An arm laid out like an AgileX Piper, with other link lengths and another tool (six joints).
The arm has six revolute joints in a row. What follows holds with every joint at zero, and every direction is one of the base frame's.
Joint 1 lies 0.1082 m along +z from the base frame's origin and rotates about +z.
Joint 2 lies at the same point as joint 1 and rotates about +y.
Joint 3 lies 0.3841 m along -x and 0.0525 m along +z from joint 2 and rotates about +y.
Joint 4 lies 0.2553 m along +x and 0.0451 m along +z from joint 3 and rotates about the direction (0.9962, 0, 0.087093).
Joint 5 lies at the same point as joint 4 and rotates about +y.
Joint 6 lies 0.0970 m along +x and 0.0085 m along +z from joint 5 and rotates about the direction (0.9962, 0, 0.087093).
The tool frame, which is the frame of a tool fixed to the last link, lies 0.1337 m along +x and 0.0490 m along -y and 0.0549 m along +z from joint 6; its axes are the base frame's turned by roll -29.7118, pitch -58.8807 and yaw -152.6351 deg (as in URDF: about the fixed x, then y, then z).
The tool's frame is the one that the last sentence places.
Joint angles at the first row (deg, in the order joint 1, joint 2, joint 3, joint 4, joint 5, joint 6):
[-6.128 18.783 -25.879 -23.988 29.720 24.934]
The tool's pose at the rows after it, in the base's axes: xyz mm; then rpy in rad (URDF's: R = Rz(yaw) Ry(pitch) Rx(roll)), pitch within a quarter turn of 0, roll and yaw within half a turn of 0:
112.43, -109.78, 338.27, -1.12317, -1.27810, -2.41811
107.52, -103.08, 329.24, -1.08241, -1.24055, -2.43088
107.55, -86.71, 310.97, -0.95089, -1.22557, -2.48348
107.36, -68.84, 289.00, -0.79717, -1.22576, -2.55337
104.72, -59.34, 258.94, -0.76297, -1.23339, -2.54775
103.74, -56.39, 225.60, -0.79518, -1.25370, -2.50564
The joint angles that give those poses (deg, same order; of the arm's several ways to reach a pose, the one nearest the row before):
[-6.130 18.502 -25.613 -23.983 29.089 24.929]
[-6.129 15.719 -23.304 -21.585 27.221 23.781]
[-6.127 11.885 -18.237 -15.647 22.437 16.946]
[-6.126 7.726 -12.741 -6.511 18.279 5.725]
[-6.128 3.548 -7.730 0.003 17.229 -1.544]
[-6.129 0.341 -2.950 2.093 16.934 -3.964]

